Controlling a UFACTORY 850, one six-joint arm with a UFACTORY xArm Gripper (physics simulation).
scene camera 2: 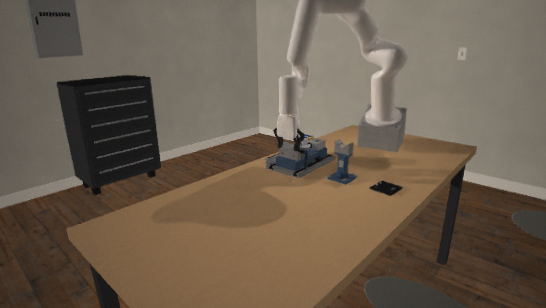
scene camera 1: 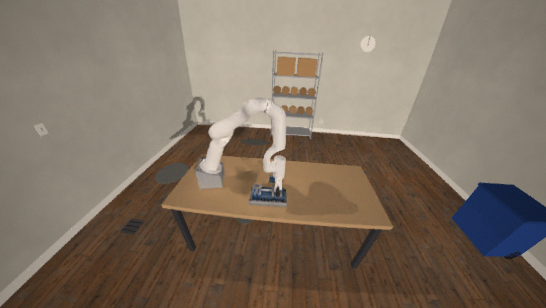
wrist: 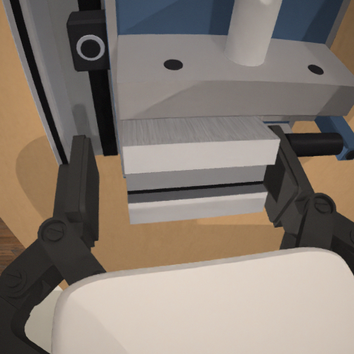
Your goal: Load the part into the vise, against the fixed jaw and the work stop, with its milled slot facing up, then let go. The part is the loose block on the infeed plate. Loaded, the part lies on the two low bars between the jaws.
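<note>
My gripper [scene camera 1: 278, 193] [scene camera 2: 289, 149] [wrist: 178, 148] is open over the vise [scene camera 1: 268, 203] [scene camera 2: 289, 163]. In the wrist view the metallic part [wrist: 200, 156] lies between the spread fingers, unheld. There is a gap at the left finger; the right finger is very close to or touching the part's right end. The part's brushed strip runs along a grey vise jaw [wrist: 230, 95]; a recess with a dark line shows on it. Whether the slot faces straight up is unclear. The black work stop rod [wrist: 317, 144] is beyond the right finger. The two low bars are hidden. The infeed plate [scene camera 2: 386, 188] holds no block.
A blue stand [scene camera 2: 343, 165] with a V-shaped grey top stands beside the vise on the table [scene camera 1: 340, 195] [scene camera 2: 215, 250]. In the wrist view a light upright cylinder [wrist: 250, 37] rises at the jaw, and a black ringed block [wrist: 89, 30] sits at the left rail.
</note>
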